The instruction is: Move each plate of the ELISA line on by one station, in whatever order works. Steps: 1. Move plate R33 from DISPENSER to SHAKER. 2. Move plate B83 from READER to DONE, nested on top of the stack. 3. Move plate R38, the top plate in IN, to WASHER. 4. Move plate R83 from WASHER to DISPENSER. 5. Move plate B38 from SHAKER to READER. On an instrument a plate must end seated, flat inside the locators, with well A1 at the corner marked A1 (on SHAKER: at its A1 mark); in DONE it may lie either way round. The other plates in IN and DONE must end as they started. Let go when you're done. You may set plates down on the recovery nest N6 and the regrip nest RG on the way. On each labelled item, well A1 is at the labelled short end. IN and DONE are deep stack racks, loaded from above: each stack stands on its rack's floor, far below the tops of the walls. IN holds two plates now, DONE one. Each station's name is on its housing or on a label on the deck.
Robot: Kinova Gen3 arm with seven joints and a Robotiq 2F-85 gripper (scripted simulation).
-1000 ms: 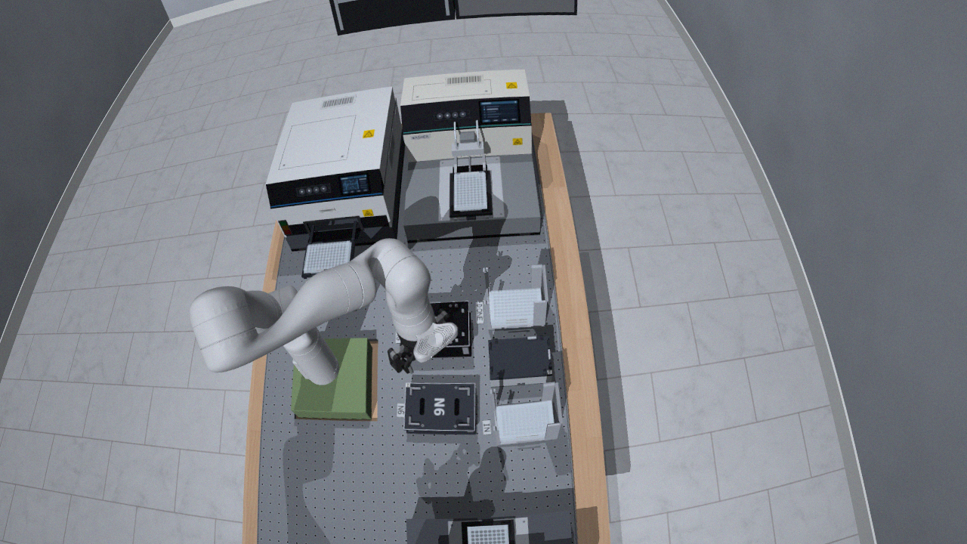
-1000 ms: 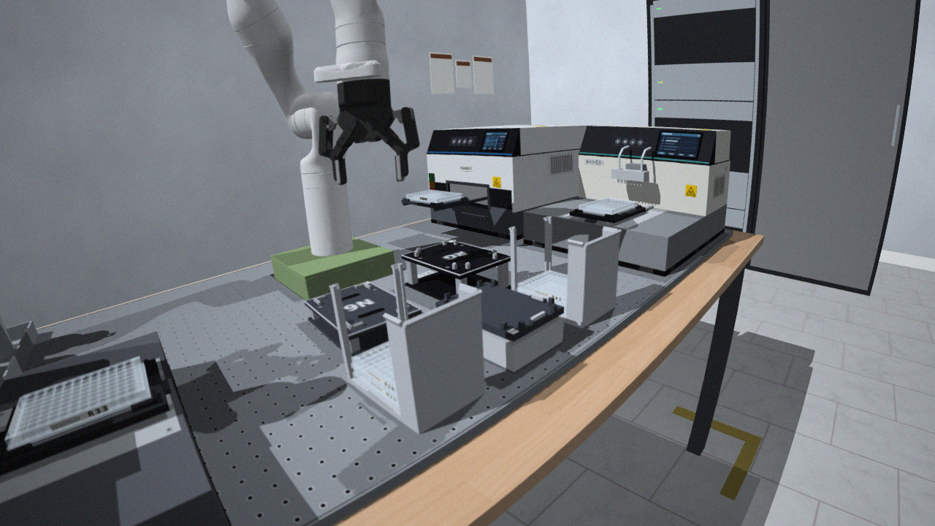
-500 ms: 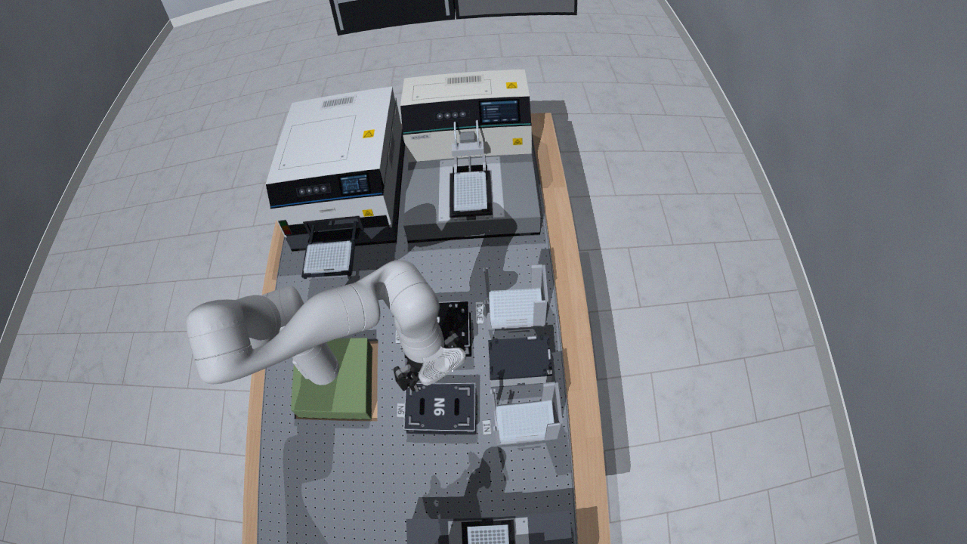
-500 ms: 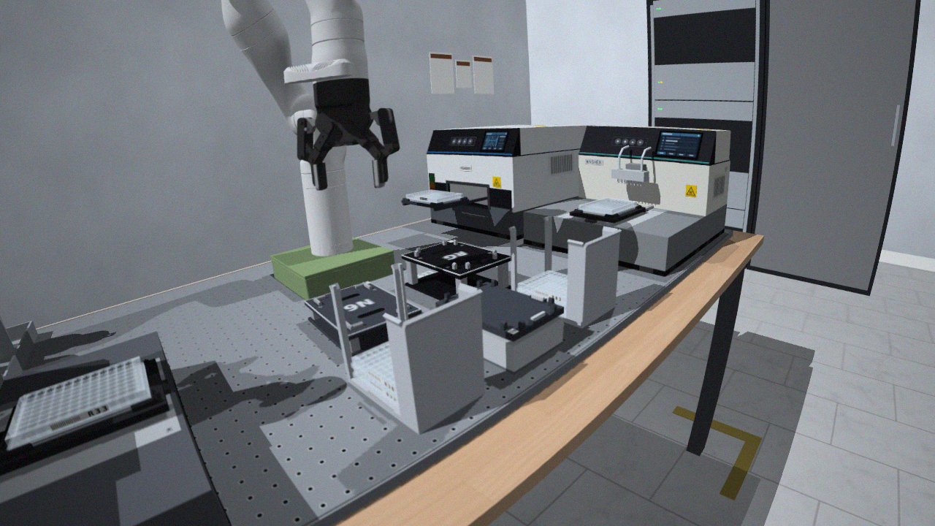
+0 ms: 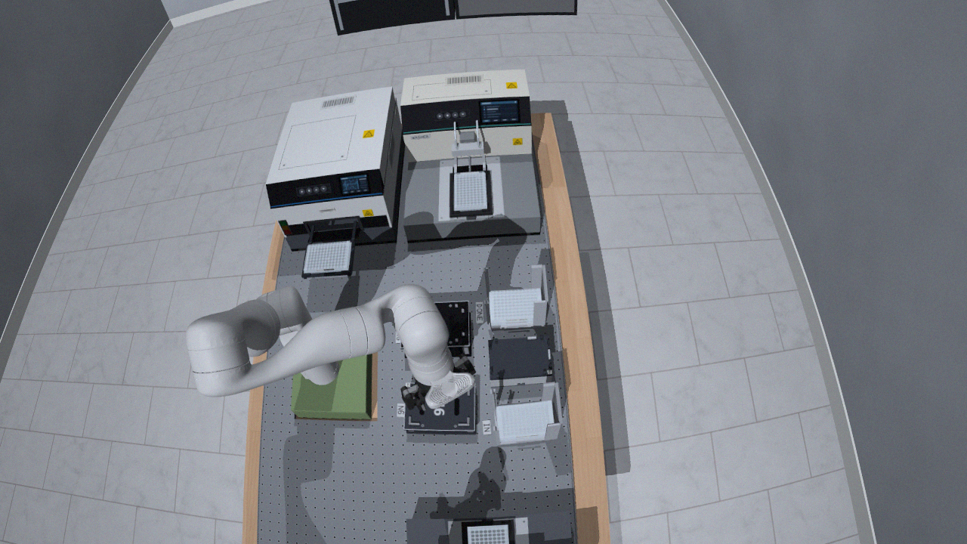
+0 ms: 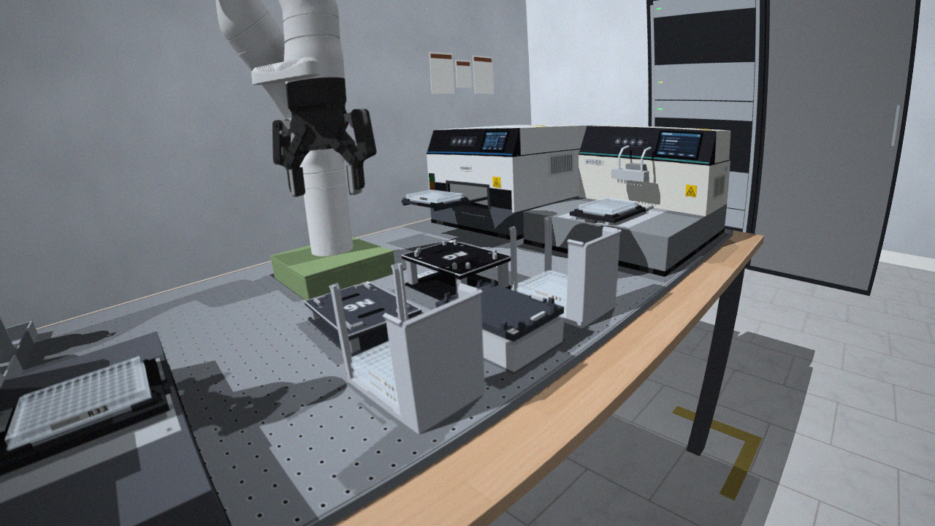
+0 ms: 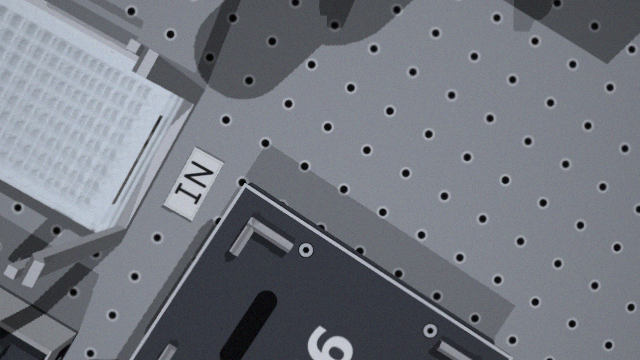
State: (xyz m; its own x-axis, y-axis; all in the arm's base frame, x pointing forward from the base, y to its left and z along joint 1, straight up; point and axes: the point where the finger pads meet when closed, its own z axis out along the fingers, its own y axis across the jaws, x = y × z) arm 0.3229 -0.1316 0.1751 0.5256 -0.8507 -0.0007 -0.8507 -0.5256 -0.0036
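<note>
The plate R33 lies 330 mm to the right of my hand, 140 mm below it and 80 mm ahead of it. From my hand the other things lie so: RG nest: 240 mm to the left, 160 mm below, 40 mm behind; then plate R38: 190 mm below, 160 mm ahead; then plate B83: 300 mm to the left, 190 mm below, 150 mm ahead.
</note>
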